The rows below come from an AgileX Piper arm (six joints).
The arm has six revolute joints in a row. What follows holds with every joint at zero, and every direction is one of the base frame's.
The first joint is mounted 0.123 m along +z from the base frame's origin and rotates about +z.
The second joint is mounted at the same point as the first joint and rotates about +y.
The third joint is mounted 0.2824 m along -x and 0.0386 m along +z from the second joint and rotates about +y.
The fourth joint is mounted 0.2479 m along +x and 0.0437 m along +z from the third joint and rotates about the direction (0.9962, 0, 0.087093).
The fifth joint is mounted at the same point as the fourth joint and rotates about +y.
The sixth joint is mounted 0.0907 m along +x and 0.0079 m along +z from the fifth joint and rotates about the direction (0.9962, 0, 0.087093).
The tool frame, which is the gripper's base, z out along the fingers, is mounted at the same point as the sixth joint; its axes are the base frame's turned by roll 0, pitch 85 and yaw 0 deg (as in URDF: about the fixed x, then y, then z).
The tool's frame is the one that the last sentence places.
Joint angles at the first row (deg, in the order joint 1, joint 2, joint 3, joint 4, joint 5, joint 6):
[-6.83, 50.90, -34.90, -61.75, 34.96, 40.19]
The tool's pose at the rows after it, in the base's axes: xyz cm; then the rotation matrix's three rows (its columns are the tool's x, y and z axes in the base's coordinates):
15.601, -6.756, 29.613; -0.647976, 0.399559, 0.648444; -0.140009, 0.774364, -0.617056; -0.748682, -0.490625, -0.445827
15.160, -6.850, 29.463; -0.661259, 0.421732, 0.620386; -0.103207, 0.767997, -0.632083; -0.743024, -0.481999, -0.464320
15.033, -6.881, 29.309; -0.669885, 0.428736, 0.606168; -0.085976, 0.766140, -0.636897; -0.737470, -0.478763, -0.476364
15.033, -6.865, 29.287; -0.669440, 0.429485, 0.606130; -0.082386, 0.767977, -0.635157; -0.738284, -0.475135, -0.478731
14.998, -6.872, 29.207; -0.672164, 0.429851, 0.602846; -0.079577, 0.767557, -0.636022; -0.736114, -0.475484, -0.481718
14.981, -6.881, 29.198; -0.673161, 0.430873, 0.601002; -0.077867, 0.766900, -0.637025; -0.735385, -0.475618, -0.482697
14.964, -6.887, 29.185; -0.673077, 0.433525, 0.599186; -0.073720, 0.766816, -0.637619; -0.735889, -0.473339, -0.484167
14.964, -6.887, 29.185; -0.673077, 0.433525, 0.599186; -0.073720, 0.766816, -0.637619; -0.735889, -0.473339, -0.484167
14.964, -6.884, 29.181; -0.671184, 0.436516, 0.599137; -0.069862, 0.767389, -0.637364; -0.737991, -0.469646, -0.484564
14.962, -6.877, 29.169; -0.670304, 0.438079, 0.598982; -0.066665, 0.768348, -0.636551; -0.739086, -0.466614, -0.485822
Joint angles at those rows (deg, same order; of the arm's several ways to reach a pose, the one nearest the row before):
[-6.68, 49.84, -33.69, -60.92, 37.95, 40.07]
[-6.56, 49.36, -33.54, -59.60, 40.24, 40.07]
[-6.48, 49.37, -33.45, -58.94, 41.22, 40.07]
[-6.48, 49.37, -33.45, -58.68, 41.20, 40.07]
[-6.48, 49.37, -33.33, -58.60, 41.36, 40.07]
[-6.48, 49.37, -33.33, -58.56, 41.49, 40.07]
[-6.48, 49.37, -33.33, -58.46, 41.61, 40.19]
[-6.48, 49.37, -33.33, -58.46, 41.61, 40.19]
[-6.48, 49.37, -33.33, -58.42, 41.61, 40.44]
[-6.48, 49.37, -33.32, -58.29, 41.61, 40.53]

